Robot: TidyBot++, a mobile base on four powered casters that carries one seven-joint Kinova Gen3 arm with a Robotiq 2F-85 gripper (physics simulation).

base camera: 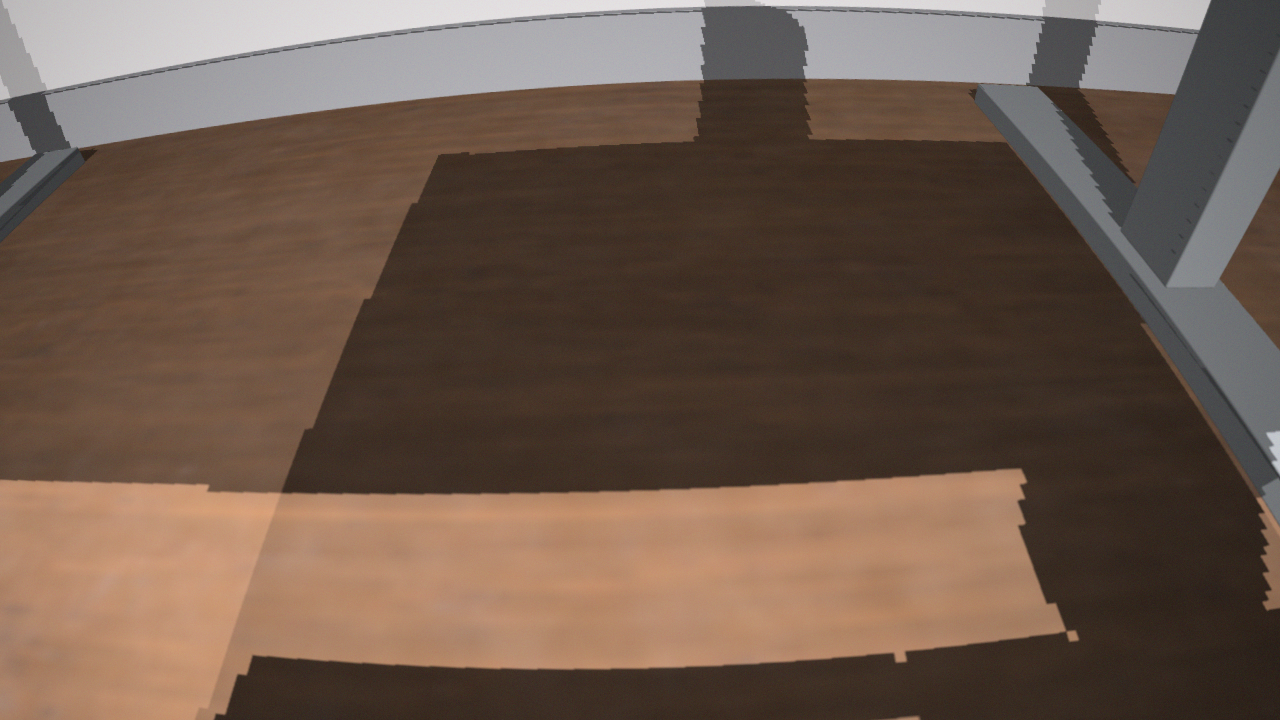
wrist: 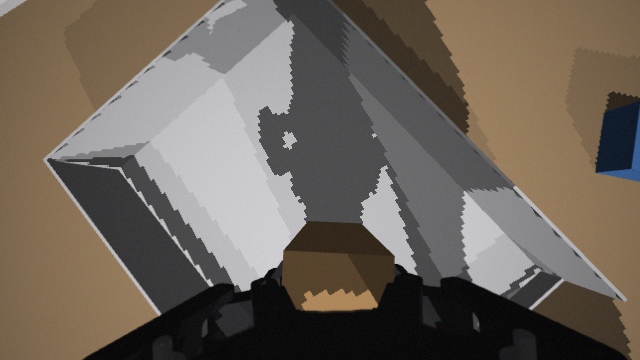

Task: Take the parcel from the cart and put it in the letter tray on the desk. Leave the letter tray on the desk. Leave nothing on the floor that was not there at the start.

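Places are measured from the arm's base along level axes (x ahead, y left, z up), in millimetres.
Pixels of known places: gripper, fingertip midpoint: [wrist: 335, 273].
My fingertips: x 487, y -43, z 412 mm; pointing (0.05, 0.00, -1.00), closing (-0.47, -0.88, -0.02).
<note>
Ahead of a thing's pixels: the offset from my fingertips to its top centre. "spot": to the spot under its first point. Level surfaces: height alone.
The brown parcel @[dx -2, dy +2, dz +46 mm] [wrist: 338, 275] is held between the fingers of my gripper [wrist: 335, 273] at the bottom middle of the wrist view. The gripper is shut on it. The grey-white letter tray @[dx +36, dy +3, dz -19 mm] [wrist: 200, 135] stands on the tan desk top @[dz -89 mm] [wrist: 510, 65], turned at an angle. The parcel hangs over the near part of the tray's opening, and a dark shadow runs along the tray floor ahead of it. The near rim is partly hidden by the gripper. The gripper, parcel and tray do not show in the base view. The cart does not show in either view.
A blue object @[spot: dx -41, dy -268, dz -70 mm] [wrist: 620, 140] stands on the desk at the right edge of the wrist view. A pale edge shows at the top left corner. In the base view, a grey metal leg @[spot: dx +33, dy -357, dz -677 mm] [base camera: 1203, 152] with a long foot [base camera: 1083, 179] stands on the right, and another foot @[spot: dx +306, dy +822, dz -788 mm] [base camera: 40, 183] at the left.
</note>
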